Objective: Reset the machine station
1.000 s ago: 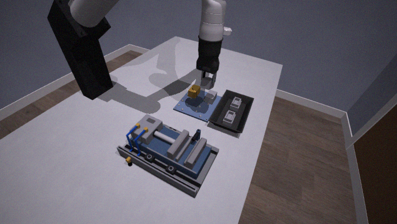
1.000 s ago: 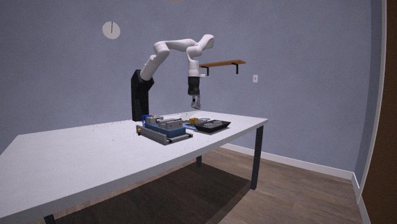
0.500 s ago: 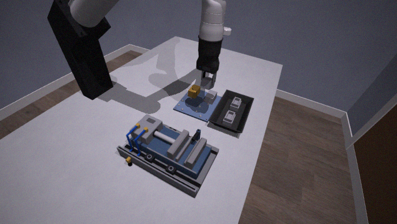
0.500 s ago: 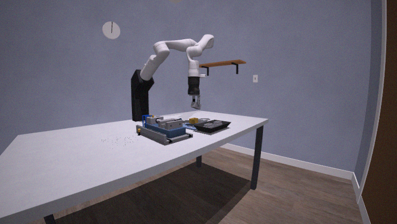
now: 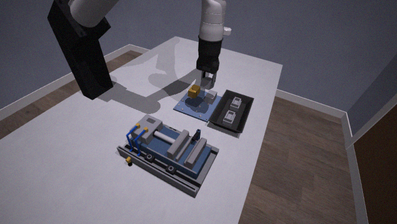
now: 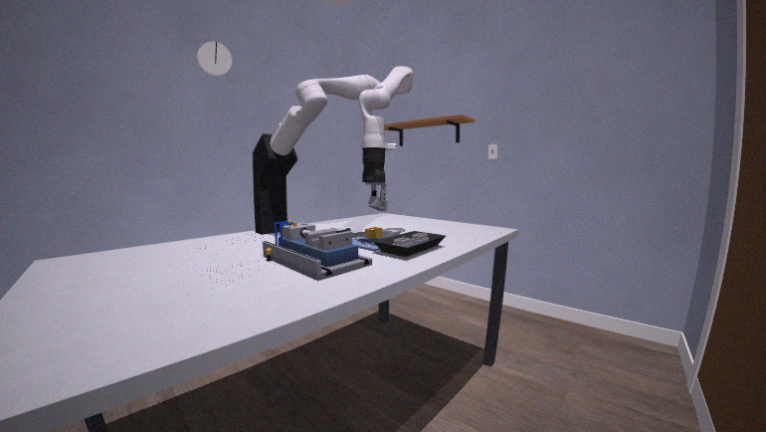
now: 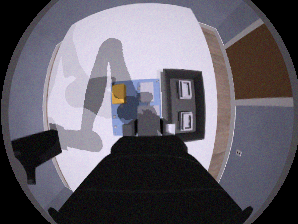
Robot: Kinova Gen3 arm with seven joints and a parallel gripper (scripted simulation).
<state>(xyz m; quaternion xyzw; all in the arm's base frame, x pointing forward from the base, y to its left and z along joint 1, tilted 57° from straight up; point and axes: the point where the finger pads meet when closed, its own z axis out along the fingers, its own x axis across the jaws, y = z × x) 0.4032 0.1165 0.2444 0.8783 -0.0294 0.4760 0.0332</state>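
My gripper is now 3 cm above the gray aluminum blank. The rest, counted from my hand: black outfeed tray 12 cm ahead, 2 cm to the left, 17 cm below; then infeed plate 4 cm behind, 4 cm to the left, 18 cm below; then yellow brass blank 8 cm behind, 9 cm to the left, 15 cm below.
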